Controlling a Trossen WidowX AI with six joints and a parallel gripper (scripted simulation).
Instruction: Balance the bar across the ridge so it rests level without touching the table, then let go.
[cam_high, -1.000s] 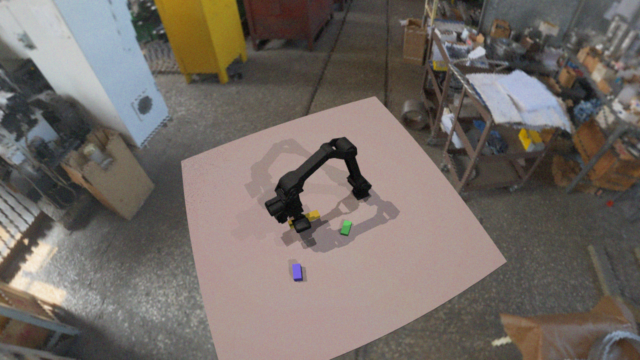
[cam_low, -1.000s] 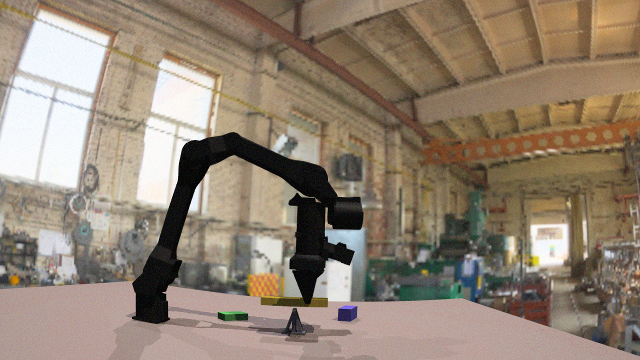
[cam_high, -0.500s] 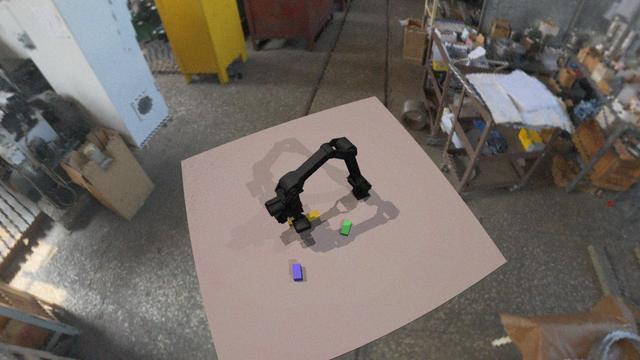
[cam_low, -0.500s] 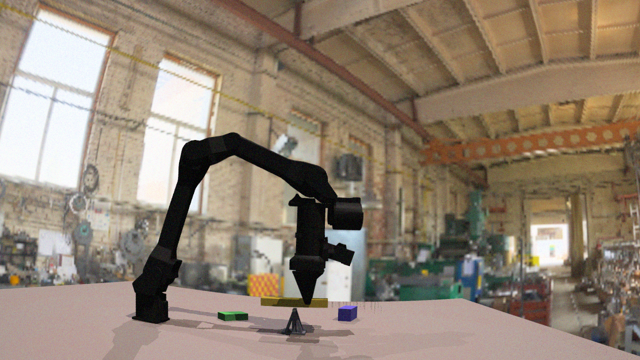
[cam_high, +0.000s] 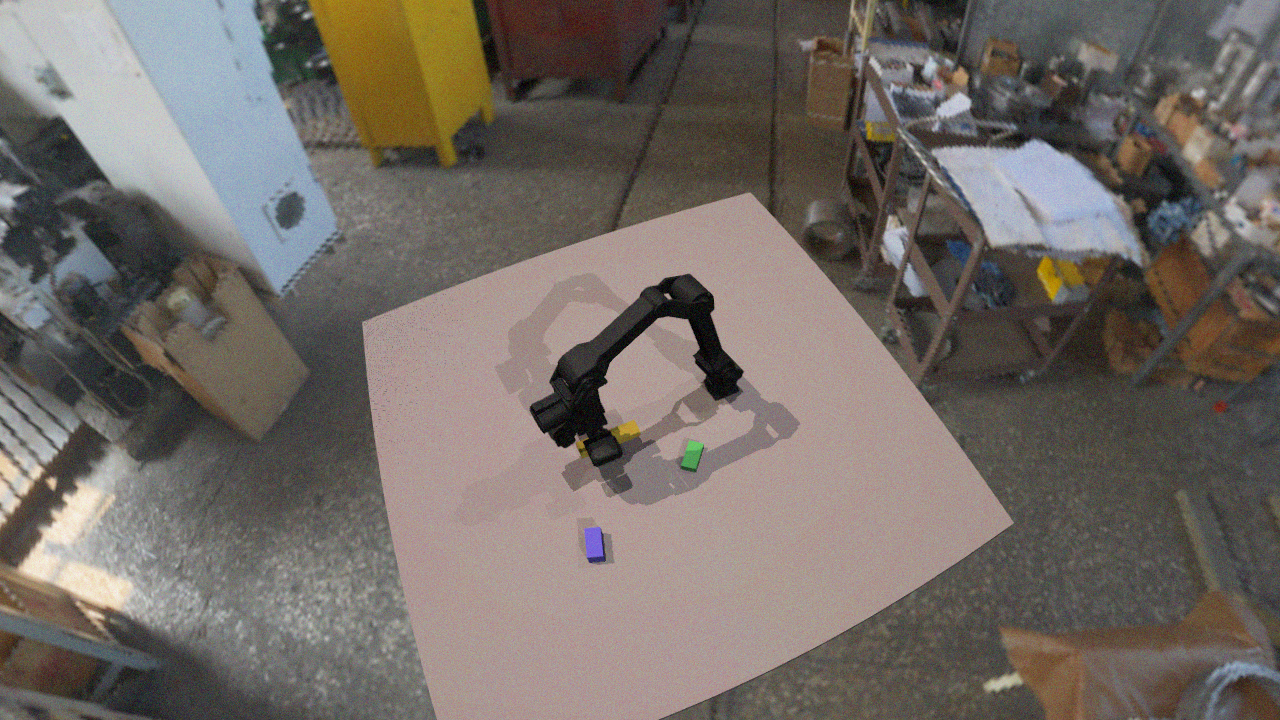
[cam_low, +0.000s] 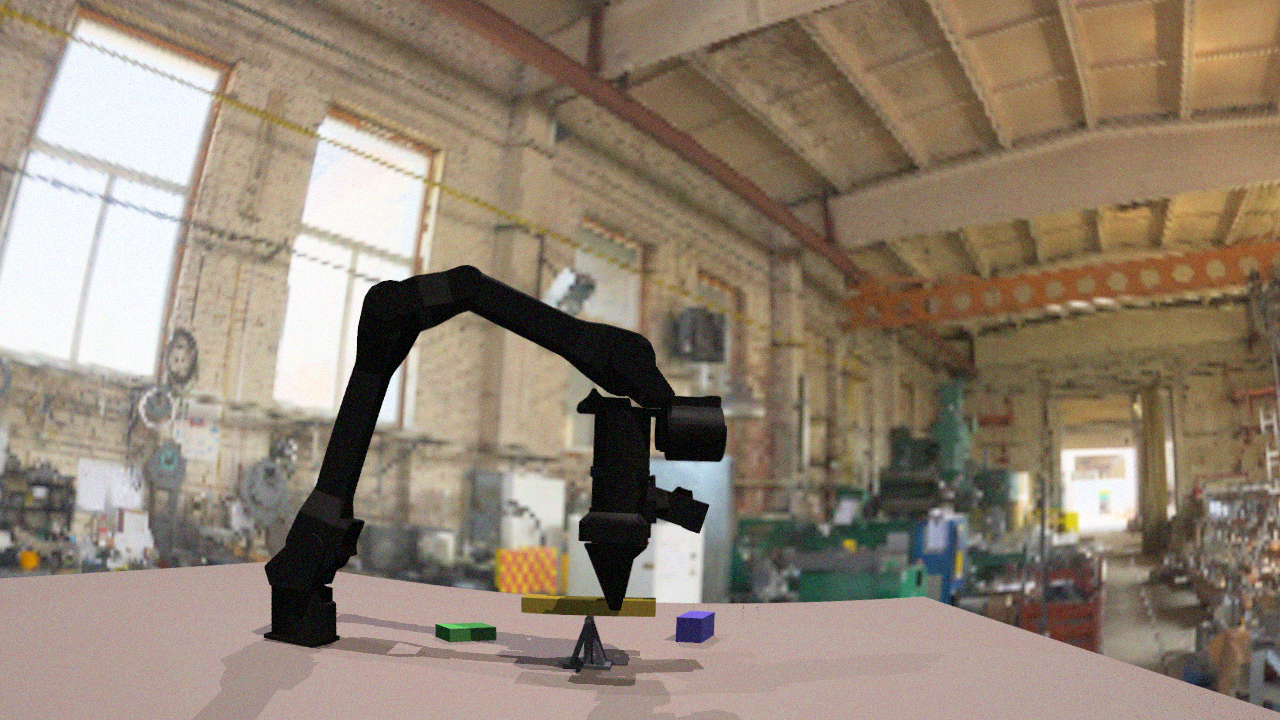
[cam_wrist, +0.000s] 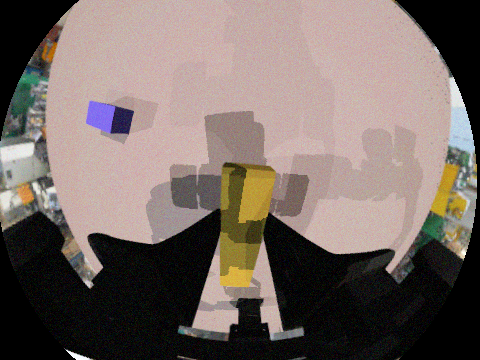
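The yellow bar lies 30 mm behind my gripper tip. The rest, counted from my gripper tip: green block: 190 mm behind, 80 mm to the left, 60 mm below; then purple block: 80 mm ahead, 200 mm to the left, 50 mm below.
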